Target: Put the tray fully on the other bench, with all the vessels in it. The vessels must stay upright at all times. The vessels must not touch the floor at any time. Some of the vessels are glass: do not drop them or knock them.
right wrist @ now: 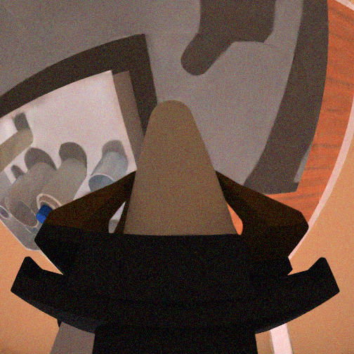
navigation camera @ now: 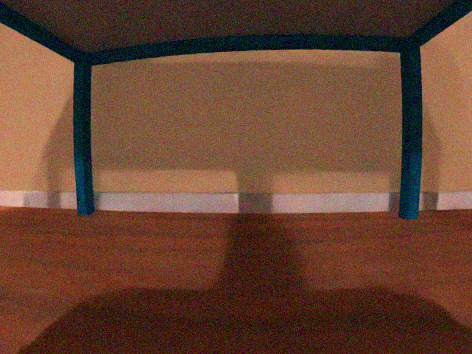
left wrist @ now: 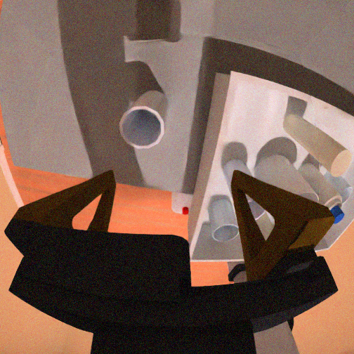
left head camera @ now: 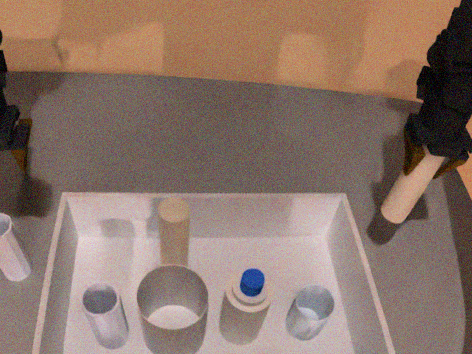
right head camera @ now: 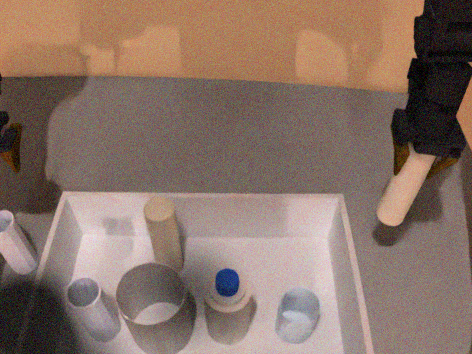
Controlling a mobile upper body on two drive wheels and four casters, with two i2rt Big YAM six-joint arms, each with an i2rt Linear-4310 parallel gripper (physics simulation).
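Places are measured from the left arm's base along level axes (x ahead, y left, z up), in metres.
Pixels of known places: right gripper, fingertip midpoint: (left head camera: 418, 174) (right head camera: 410, 174).
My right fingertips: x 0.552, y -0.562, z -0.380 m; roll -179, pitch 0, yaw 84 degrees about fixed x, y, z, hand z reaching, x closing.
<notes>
Ahead of a thing's pixels: the offset from my right fingertips to its top centre. "spot": to the spot under its first point. Level surfaces: height alone.
A white tray {0.138 m down, 0.147 m back, 0.339 m left} (left head camera: 200, 193) (right head camera: 200, 193) (left wrist: 207, 150) stands on the grey bench {0.268 m down} (left head camera: 225, 130). In it, upright, are a beige cylinder {0.087 m down, 0.011 m back, 0.404 m left} (left head camera: 175, 235) (right head camera: 162, 230), a wide grey beaker {0.119 m down, 0.150 m back, 0.403 m left} (left head camera: 172, 337), a blue-capped bottle {0.087 m down, 0.138 m back, 0.285 m left} (left head camera: 243, 320), a clear glass {0.175 m down, 0.136 m back, 0.165 m left} (left head camera: 305, 322) and a narrow pale tube {0.125 m down, 0.157 m back, 0.513 m left} (left head camera: 107, 325). The left wrist view shows another glass (left wrist: 221, 215) in the tray. A white tube {spot: 0.191 m down, 0.049 m back, 0.697 m left} (left head camera: 15, 255) (left wrist: 150, 102) stands outside, left of the tray. My left gripper (left wrist: 173, 177) is open near it. My right gripper (left head camera: 422, 172) (right wrist: 175, 178) is shut on a second beige cylinder {0.072 m up, 0.005 m ahead, 0.001 m left} (left head camera: 412, 192) (right wrist: 177, 150), right of the tray; its height above the bench is unclear.
The tray's near end is cut off in both head views. A wall (left head camera: 225, 40) rises beyond the bench's far edge. The bench's teal legs (navigation camera: 84, 135) (navigation camera: 411, 135) stand on the wooden floor {1.030 m down} (navigation camera: 150, 250). A small red item (left wrist: 185, 210) shows beyond the bench edge.
</notes>
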